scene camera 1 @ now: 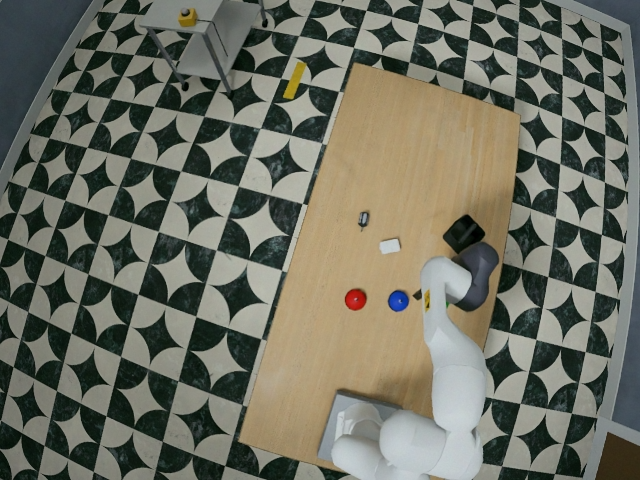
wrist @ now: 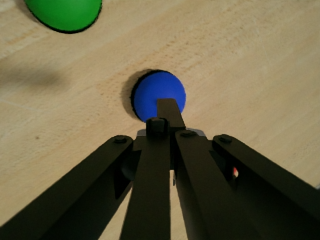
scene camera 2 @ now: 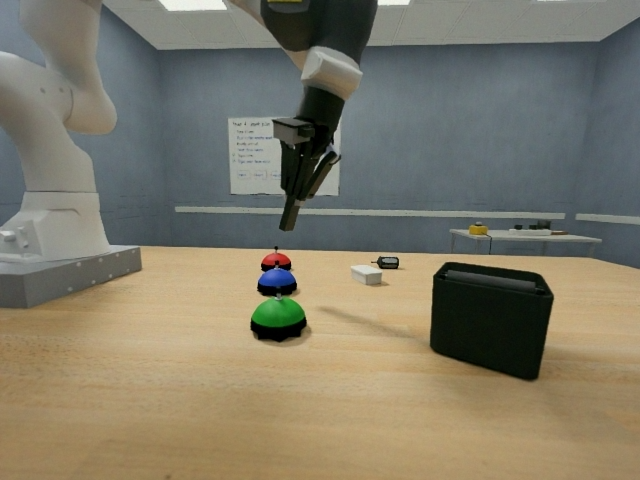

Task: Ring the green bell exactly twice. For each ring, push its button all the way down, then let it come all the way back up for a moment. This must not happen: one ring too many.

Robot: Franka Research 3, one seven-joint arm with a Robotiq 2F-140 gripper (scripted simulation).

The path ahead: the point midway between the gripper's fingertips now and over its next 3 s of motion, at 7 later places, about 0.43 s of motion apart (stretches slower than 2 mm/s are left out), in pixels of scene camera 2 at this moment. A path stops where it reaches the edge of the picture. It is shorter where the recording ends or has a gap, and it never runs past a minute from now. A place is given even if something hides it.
My gripper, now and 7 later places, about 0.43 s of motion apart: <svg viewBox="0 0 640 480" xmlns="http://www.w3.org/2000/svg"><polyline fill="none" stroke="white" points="285,229 282,235 276,240 274,242 273,263 272,283 273,288 273,289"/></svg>
